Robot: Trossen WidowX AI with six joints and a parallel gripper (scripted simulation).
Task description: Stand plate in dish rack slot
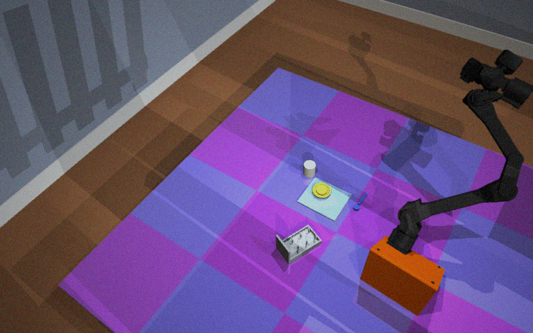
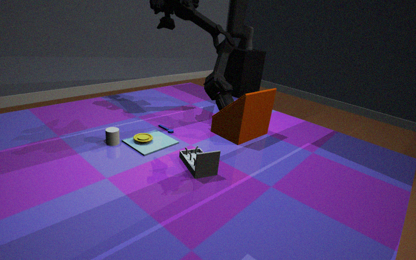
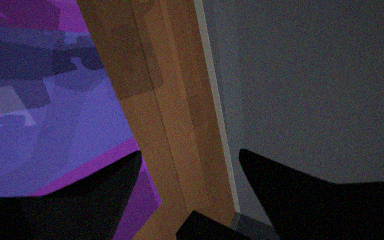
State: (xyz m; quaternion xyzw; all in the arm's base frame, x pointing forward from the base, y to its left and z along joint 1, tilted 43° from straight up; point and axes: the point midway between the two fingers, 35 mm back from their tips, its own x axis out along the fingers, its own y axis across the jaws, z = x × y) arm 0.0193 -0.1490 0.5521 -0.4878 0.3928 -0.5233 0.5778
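Right now my gripper tip is 450 mm to the right of the yellow plate, 370 mm above it and 290 mm short of it. From my gripper tip the other things lie so: grey dish rack 660 mm to the left, 360 mm below, 220 mm ahead; blue spoon 390 mm to the left, 380 mm below, 160 mm ahead; cup 400 mm to the left, 380 mm ahead, 360 mm below.
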